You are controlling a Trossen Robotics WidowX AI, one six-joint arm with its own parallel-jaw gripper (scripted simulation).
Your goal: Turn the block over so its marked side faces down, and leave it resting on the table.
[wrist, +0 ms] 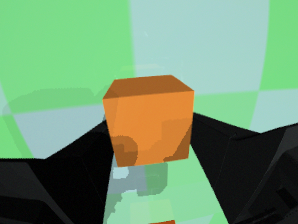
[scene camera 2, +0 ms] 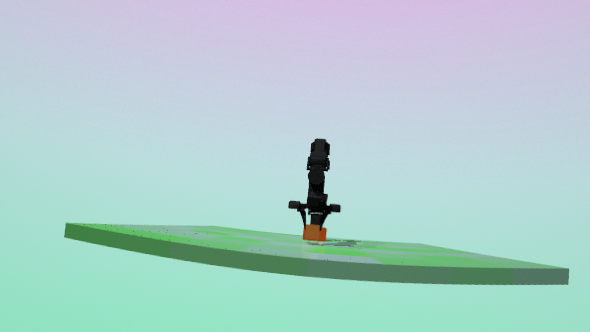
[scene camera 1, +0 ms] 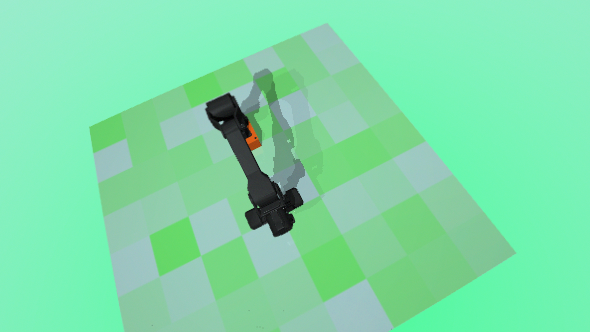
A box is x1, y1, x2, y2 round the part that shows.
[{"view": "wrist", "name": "my gripper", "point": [148, 119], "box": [0, 112, 297, 223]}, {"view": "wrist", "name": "orange block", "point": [149, 118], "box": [102, 75, 193, 167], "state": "held by my gripper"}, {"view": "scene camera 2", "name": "my gripper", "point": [312, 230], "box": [288, 187, 339, 230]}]
